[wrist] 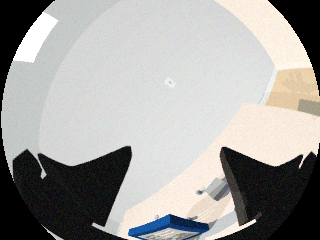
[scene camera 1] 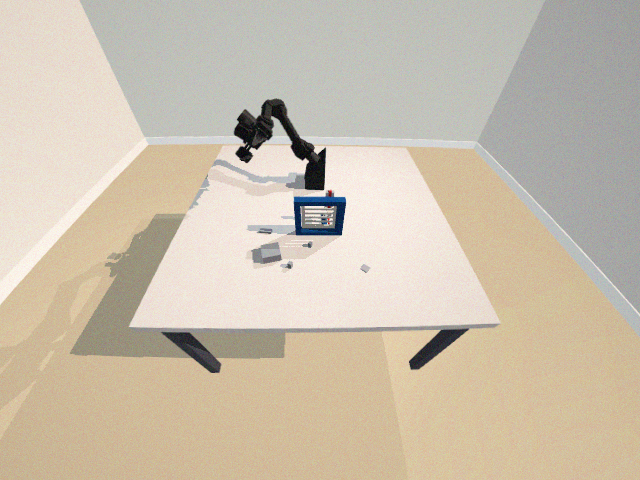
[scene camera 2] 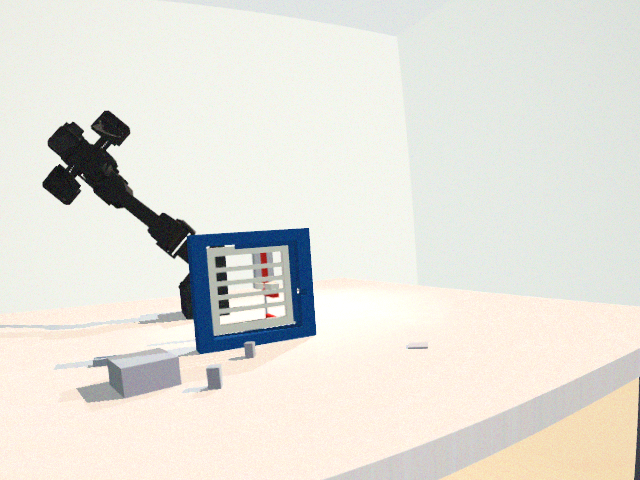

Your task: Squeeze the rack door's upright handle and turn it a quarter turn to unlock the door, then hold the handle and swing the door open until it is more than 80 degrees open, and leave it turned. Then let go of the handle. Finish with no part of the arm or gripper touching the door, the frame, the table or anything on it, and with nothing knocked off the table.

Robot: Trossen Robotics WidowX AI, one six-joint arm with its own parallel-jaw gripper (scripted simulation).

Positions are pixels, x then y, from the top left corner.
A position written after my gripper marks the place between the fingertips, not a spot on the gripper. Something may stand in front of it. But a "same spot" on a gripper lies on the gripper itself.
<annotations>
my gripper: wrist; scene camera 1; scene camera 2 77, 147
same spot on my gripper: (scene camera 1: 260, 136) = (wrist: 83, 209)
</annotations>
